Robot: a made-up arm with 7 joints.
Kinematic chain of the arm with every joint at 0, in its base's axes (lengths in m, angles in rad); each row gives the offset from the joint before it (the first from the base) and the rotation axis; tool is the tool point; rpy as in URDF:
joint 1: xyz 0 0 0.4 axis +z
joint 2: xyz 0 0 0 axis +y
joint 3: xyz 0 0 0.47 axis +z
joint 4: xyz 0.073 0 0 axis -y
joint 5: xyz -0.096 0 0.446 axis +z
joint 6: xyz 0 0 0 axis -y
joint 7: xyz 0.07 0 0 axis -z
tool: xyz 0 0 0 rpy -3.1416 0 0
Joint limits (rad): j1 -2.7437..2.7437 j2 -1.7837..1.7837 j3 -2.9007..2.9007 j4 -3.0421..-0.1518 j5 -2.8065..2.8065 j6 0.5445..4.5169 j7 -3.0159..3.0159
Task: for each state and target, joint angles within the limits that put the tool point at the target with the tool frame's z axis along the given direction. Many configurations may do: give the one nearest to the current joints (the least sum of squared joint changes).
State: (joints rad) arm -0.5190 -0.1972 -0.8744 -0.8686 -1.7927 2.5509 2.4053
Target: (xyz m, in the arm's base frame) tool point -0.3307 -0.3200 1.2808 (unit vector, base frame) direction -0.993 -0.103 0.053
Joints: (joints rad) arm 0.3371 -0.5012 -1.3738 -0.4076 -2.2027 1.8936 2.4053
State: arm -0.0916 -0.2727 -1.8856 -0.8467 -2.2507 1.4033 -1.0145
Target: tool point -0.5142 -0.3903 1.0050 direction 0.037 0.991 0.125
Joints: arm -0.0592 -0.2952 -2.0905 -1.3077 -2.1984 0.6334 -1.0145
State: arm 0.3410 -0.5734 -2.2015 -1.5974 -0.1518 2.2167 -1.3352
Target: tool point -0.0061 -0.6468 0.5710 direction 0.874 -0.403 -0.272
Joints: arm 0.5497 -1.1163 -1.5736 -2.1005 -0.0654 3.0279 -1.3352
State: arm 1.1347 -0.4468 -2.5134 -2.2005 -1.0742 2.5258 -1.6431
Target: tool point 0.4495 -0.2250 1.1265 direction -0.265 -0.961 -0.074
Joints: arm 1.2293 0.2144 -2.0239 -1.3295 -1.1293 1.9840 -1.6431
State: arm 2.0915 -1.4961 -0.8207 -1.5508 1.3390 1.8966 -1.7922
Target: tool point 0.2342 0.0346 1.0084 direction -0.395 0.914 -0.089
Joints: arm 1.5306 -0.9431 -0.3650 -2.1096 0.8184 2.2553 -1.7922
